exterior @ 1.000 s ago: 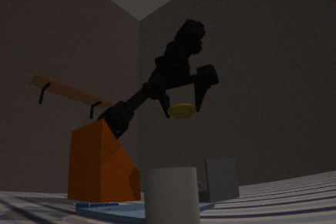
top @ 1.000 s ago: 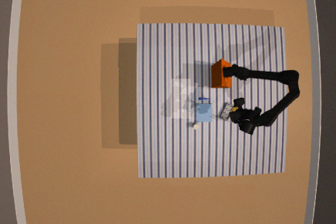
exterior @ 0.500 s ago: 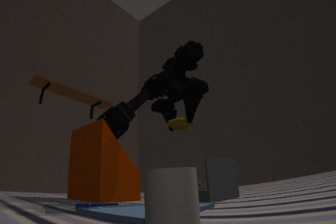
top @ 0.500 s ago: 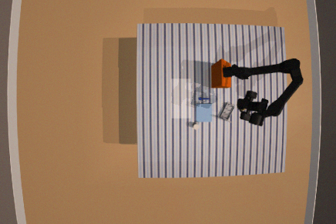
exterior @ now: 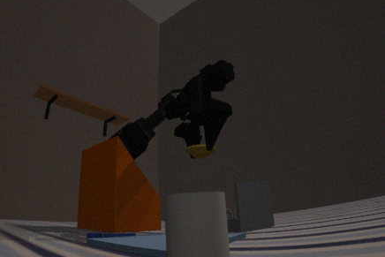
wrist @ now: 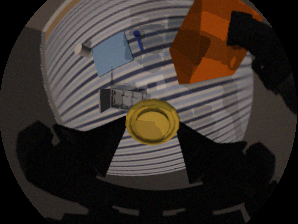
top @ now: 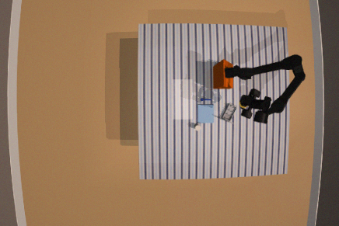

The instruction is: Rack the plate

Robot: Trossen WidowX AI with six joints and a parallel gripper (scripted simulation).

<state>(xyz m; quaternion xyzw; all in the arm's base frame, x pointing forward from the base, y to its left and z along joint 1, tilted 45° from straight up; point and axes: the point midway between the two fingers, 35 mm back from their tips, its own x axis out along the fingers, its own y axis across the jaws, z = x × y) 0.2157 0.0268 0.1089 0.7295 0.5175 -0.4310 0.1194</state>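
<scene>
The grey dish rack is 8 cm ahead of my gripper tip, 4 cm to the right of it and 15 cm below it. The rest, counted from my gripper tip: light blue mat (7 cm ahead, 23 cm to the right, 17 cm below); yellow plate (1 cm above); blue spoon (5 cm behind, 22 cm to the right, 17 cm below).
</scene>
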